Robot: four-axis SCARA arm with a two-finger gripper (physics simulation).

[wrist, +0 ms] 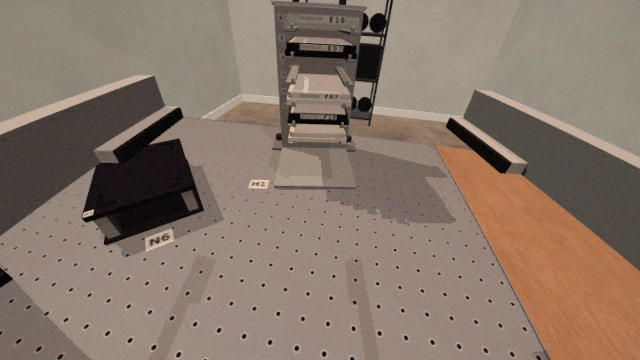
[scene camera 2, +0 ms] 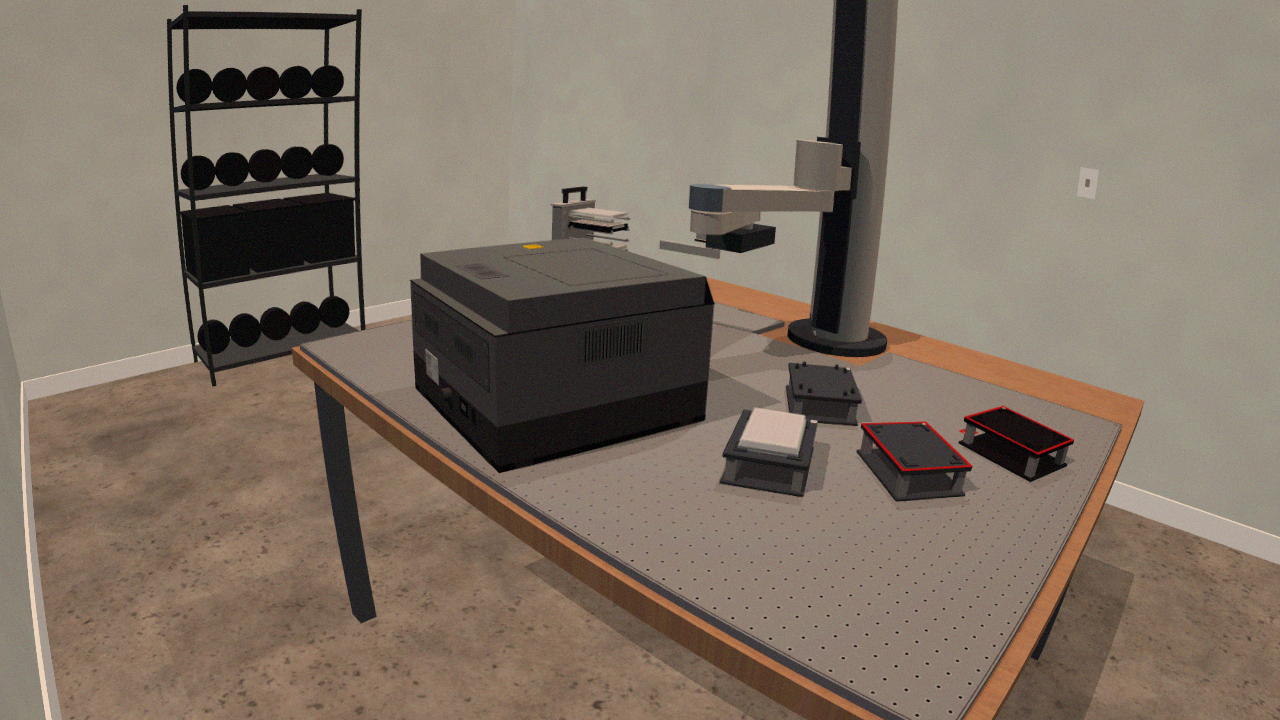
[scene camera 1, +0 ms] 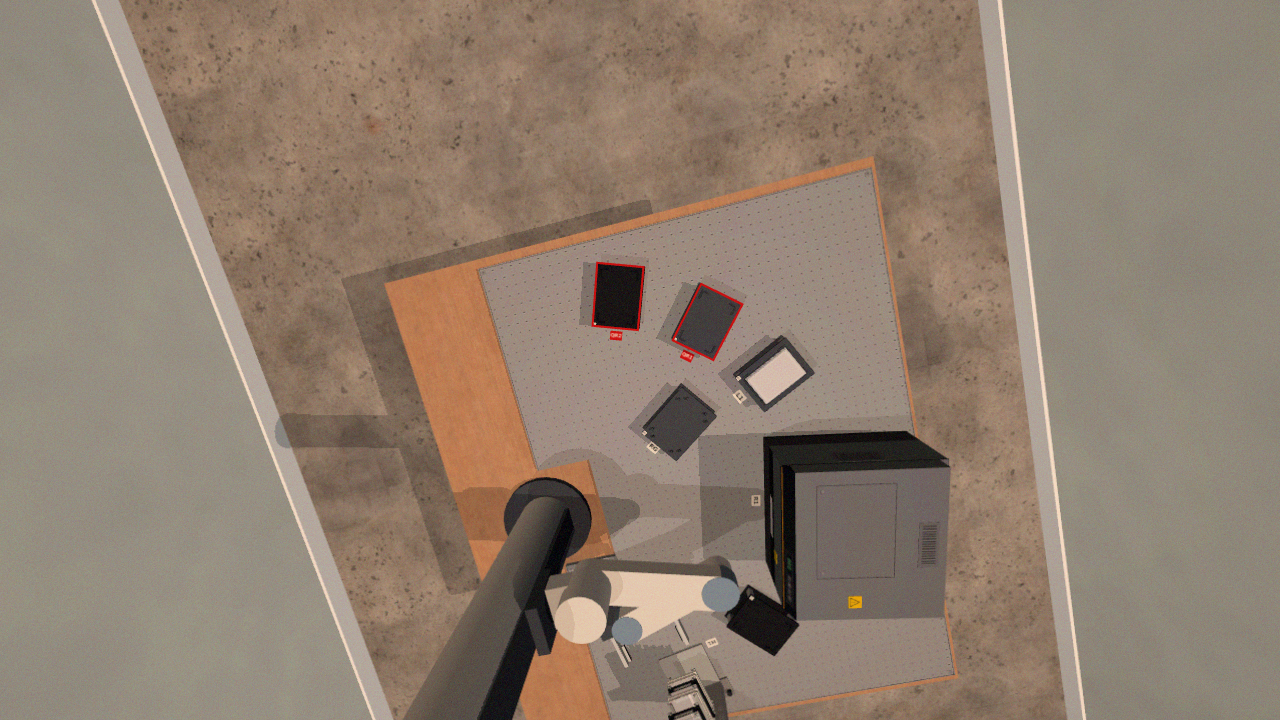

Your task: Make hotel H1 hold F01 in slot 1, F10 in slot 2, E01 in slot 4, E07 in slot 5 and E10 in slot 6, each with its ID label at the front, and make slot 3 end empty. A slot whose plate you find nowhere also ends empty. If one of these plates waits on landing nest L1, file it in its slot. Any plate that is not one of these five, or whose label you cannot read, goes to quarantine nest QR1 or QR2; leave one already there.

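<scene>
My open, empty gripper faces hotel H1 from a distance. In the wrist view, a clear plate E10 is in slot 6 and dark E07 in slot 5. Slot 4 shows bare rails. White F07 is in slot 3. A dark plate, label not clearly readable, is in slot 2, and a white plate without readable label in slot 1. A white plate rests on a nest with an unclear tag. QR1 and QR2 look bare.
Bare nest N6 stands left of the hotel in the wrist view. The large grey device stands beside it. Another bare nest stands near the arm's column. A storage rack is against the wall.
</scene>
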